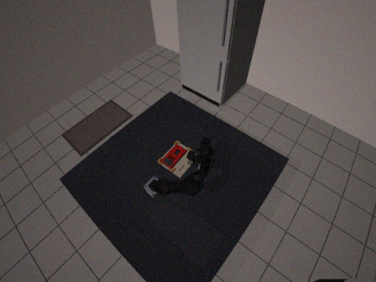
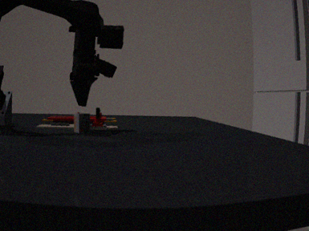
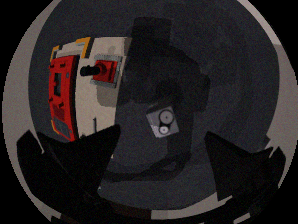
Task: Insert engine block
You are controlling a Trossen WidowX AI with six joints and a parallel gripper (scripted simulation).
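Now: the grey engine block 10 mm to the left of my gripper tip and 40 mm below it.
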